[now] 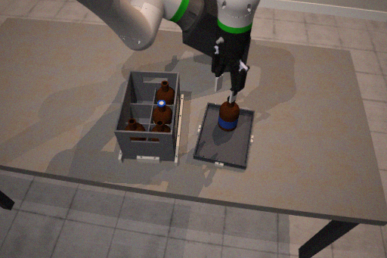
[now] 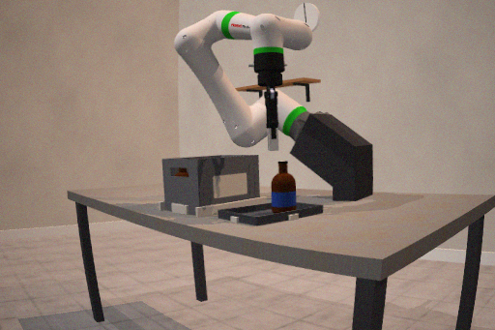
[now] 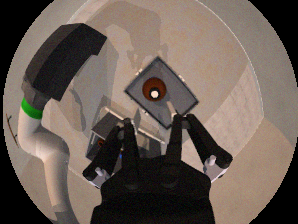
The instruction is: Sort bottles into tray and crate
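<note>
The grey crate lies 4 cm ahead of my hand, 25 cm to the right of it and 14 cm below it. From my hand the other things lie so: white-capped bottle: 2 cm behind, 2 cm to the left, 14 cm below; open bottle: 5 cm behind, 22 cm to the right, 14 cm below; dark tray: 3 cm ahead, 2 cm to the left, 21 cm below.
</note>
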